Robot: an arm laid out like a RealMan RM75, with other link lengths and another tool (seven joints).
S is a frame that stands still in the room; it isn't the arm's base.
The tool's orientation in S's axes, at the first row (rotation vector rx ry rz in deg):
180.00, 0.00, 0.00
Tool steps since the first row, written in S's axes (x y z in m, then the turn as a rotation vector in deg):
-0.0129, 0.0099, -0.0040, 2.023, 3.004, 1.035
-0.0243, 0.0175, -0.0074, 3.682, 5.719, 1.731
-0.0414, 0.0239, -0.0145, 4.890, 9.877, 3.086
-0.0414, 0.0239, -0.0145, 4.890, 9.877, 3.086
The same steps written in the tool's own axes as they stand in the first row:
-0.0129, -0.0099, 0.0040, 2.023, -3.004, -1.035
-0.0243, -0.0175, 0.0074, 3.682, -5.719, -1.731
-0.0414, -0.0239, 0.0145, 4.890, -9.877, -3.086
-0.0414, -0.0239, 0.0145, 4.890, -9.877, -3.086

